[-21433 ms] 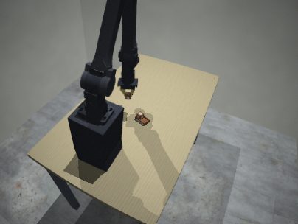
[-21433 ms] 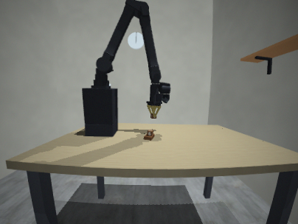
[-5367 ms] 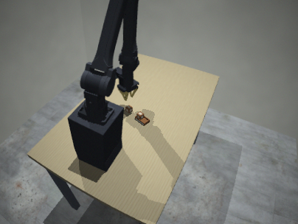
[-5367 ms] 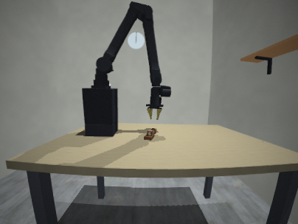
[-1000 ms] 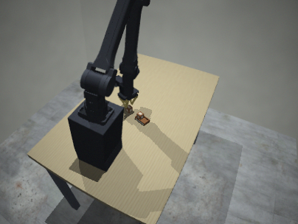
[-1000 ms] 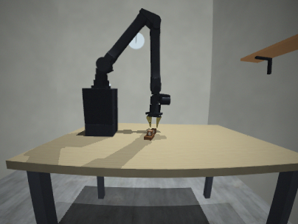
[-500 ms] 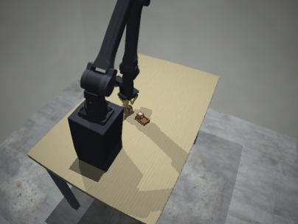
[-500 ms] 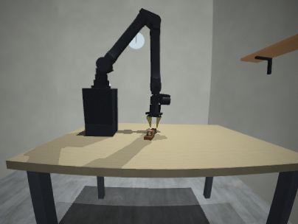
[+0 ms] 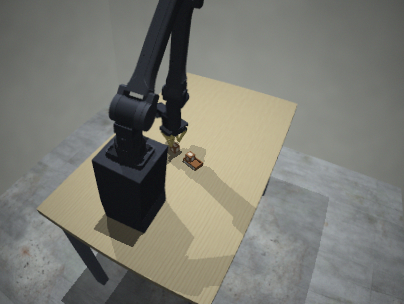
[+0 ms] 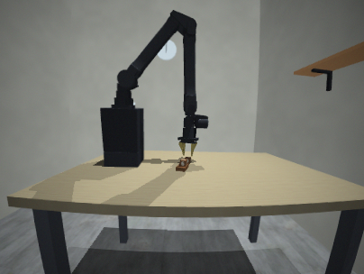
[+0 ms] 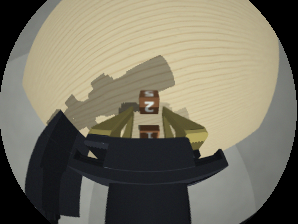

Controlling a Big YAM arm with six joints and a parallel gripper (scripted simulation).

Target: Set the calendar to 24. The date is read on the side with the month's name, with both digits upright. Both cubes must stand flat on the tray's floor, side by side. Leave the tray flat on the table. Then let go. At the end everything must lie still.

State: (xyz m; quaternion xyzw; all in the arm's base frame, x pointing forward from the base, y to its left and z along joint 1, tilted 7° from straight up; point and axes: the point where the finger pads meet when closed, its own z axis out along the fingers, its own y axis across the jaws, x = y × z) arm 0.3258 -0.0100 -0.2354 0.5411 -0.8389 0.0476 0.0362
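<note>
Right now the brown digit cube is 3 cm below my hand. Also, from my hand: brown tray (10 cm to the right, 4 cm below, 4 cm behind).
</note>
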